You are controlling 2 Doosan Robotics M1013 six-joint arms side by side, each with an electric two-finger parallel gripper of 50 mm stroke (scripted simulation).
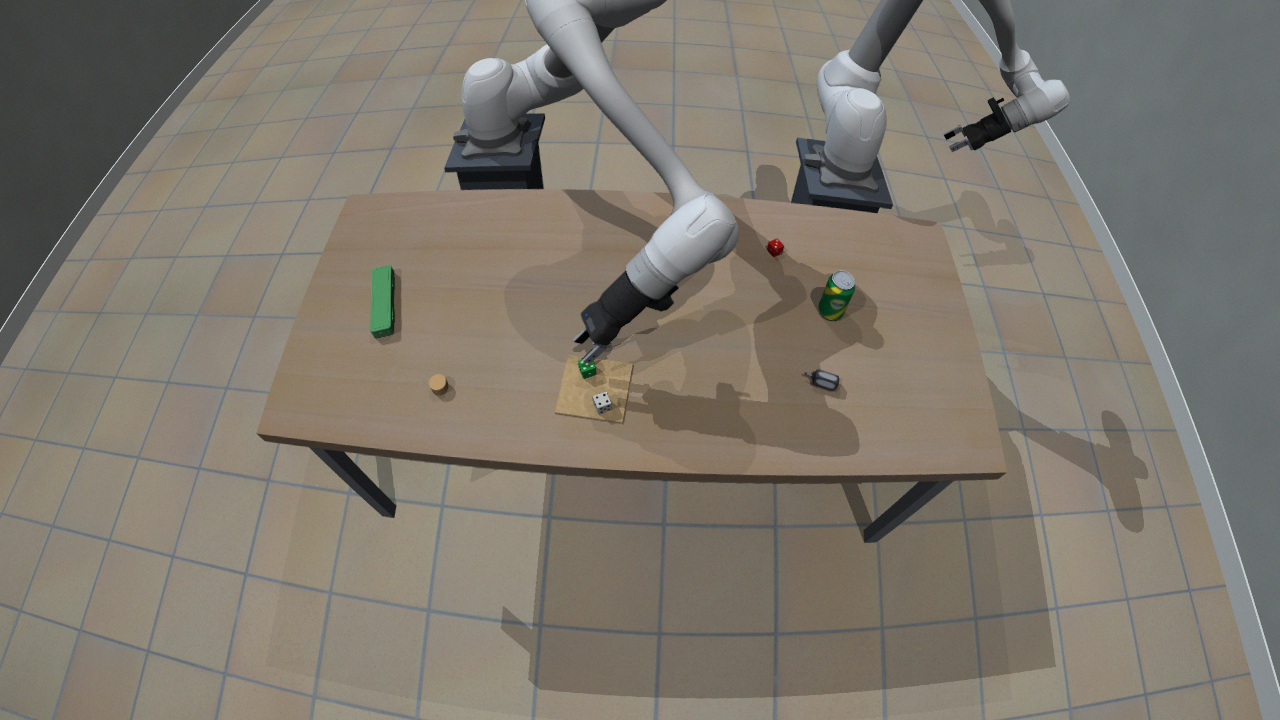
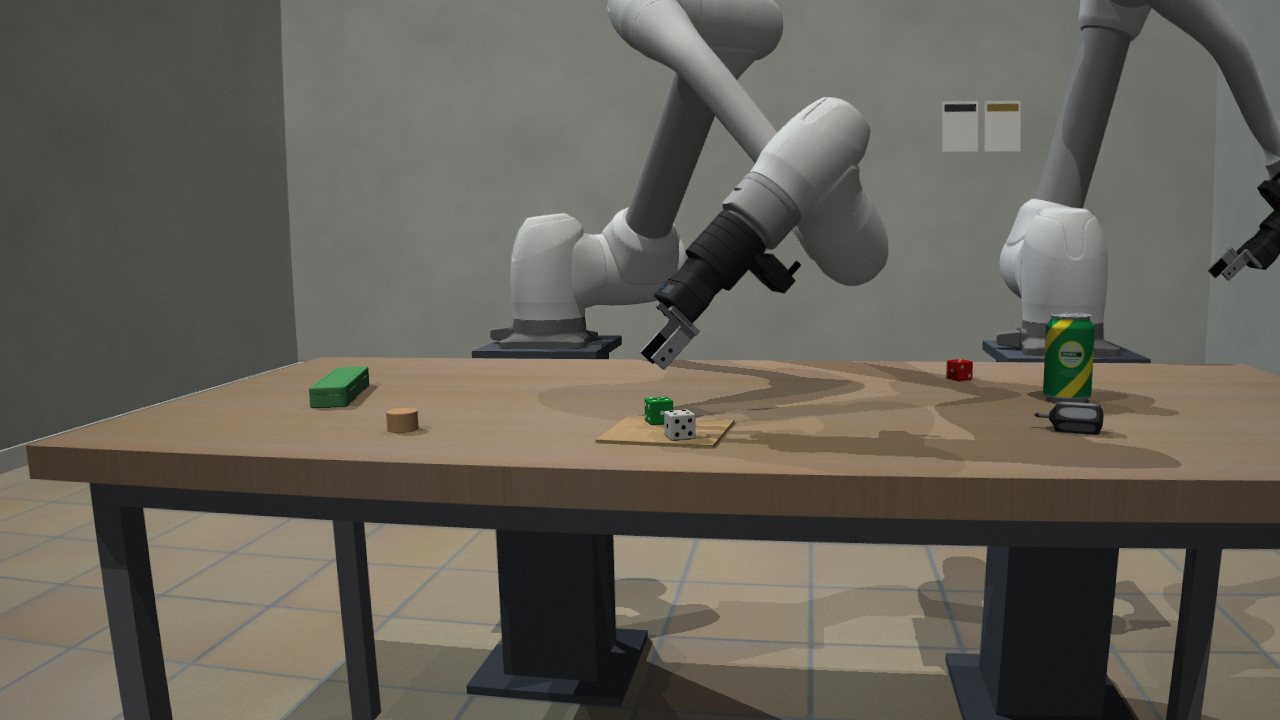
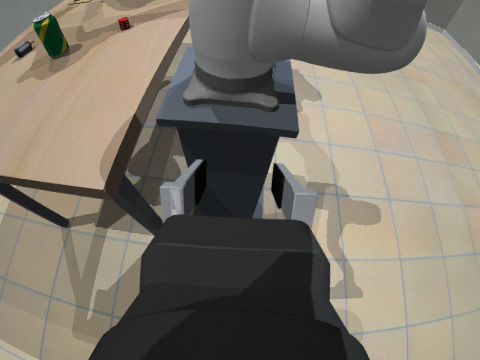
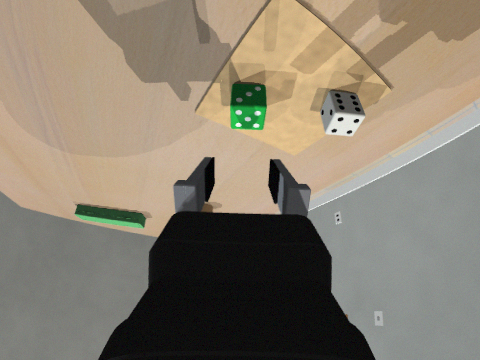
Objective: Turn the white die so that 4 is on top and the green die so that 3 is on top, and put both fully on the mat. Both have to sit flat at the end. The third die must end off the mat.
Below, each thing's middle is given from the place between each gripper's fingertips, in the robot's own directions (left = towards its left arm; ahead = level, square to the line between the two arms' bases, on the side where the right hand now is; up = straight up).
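Labels:
With my right hand (image 2: 651,361) I am 8 cm above the green die (image 4: 248,106) and 1 cm short of it. The tan mat (image 1: 575,398) is 9 cm below that same right hand, 4 cm ahead of it and 2 cm to the left of it. Counted from my right hand again, the white die (image 2: 678,424) is 8 cm below, 8 cm ahead and 4 cm to the left, while the wooden disc (image 2: 401,420) is 8 cm below, 8 cm ahead and 32 cm to the right.
From my left hand (image 2: 1218,275), the can (image 2: 1069,341) is 10 cm below, 59 cm ahead and 43 cm to the right. The dark grey object (image 2: 1087,418) is 14 cm below my left hand, 79 cm ahead of it and 47 cm to the right of it. Also counted from my left hand, the green die is 14 cm below, 82 cm ahead and 97 cm to the right, and the tan mat is 16 cm below, 85 cm ahead and 95 cm to the right.

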